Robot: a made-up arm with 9 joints. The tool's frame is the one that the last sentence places.
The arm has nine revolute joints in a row. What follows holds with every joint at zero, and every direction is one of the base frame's. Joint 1 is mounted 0.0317 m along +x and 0.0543 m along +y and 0.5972 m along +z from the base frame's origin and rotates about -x. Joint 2 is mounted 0.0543 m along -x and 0.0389 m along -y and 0.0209 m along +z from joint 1 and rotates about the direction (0.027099, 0.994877, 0.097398). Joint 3 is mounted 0.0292 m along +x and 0.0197 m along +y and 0.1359 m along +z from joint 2 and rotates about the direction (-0.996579, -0.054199, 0.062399). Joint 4 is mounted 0.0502 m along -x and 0.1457 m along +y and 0.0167 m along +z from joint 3 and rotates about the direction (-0.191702, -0.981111, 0.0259). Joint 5 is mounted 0.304 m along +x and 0.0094 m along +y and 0.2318 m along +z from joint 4 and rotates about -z. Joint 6 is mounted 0.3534 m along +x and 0.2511 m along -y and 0.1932 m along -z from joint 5 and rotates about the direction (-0.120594, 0.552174, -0.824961). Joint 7 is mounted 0.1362 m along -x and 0.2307 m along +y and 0.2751 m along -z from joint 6 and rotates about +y. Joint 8 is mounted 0.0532 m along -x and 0.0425 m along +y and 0.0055 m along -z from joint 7 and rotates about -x. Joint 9 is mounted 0.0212 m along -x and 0.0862 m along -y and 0.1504 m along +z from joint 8 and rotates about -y. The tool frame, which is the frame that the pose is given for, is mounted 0.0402 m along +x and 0.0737 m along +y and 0.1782 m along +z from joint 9; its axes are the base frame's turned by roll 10.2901, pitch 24.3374 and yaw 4.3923 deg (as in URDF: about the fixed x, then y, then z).
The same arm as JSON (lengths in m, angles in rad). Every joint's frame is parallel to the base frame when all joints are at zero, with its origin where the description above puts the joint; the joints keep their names.
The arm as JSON. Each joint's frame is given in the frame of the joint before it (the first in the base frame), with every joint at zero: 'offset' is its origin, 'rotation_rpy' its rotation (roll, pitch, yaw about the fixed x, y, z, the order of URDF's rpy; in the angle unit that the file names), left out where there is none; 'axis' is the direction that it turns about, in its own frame. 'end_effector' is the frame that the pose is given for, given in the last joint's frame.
{
  "length_unit": "m",
  "angle_unit": "rad",
  "chain": [
    {
      "id": "joint 1",
      "offset": [
        0.0317,
        0.0543,
        0.5972
      ],
      "axis": [
        -1.0,
        0.0,
        0.0
      ]
    },
    {
      "id": "joint 2",
      "offset": [
        -0.0543,
        -0.0389,
        0.0209
      ],
      "axis": [
        0.027099,
        0.994877,
        0.097398
      ]
    },
    {
      "id": "joint 3",
      "offset": [
        0.0292,
        0.0197,
        0.1359
      ],
      "axis": [
        -0.996579,
        -0.054199,
        0.062399
      ]
    },
    {
      "id": "joint 4",
      "offset": [
        -0.0502,
        0.1457,
        0.0167
      ],
      "axis": [
        -0.191702,
        -0.981111,
        0.0259
      ]
    },
    {
      "id": "joint 5",
      "offset": [
        0.304,
        0.0094,
        0.2318
      ],
      "axis": [
        0.0,
        0.0,
        -1.0
      ]
    },
    {
      "id": "joint 6",
      "offset": [
        0.3534,
        -0.2511,
        -0.1932
      ],
      "axis": [
        -0.120594,
        0.552174,
        -0.824961
      ]
    },
    {
      "id": "joint 7",
      "offset": [
        -0.1362,
        0.2307,
        -0.2751
      ],
      "axis": [
        0.0,
        1.0,
        0.0
      ]
    },
    {
      "id": "joint 8",
      "offset": [
        -0.0532,
        0.0425,
        -0.0055
      ],
      "axis": [
        -1.0,
        0.0,
        0.0
      ]
    },
    {
      "id": "joint 9",
      "offset": [
        -0.0212,
        -0.0862,
        0.1504
      ],
      "axis": [
        0.0,
        -1.0,
        0.0
      ]
    }
  ],
  "end_effector": {
    "offset": [
      0.0402,
      0.0737,
      0.1782
    ],
    "rotation_rpy": [
      0.1796,
      0.4248,
      0.0767
    ]
  }
}

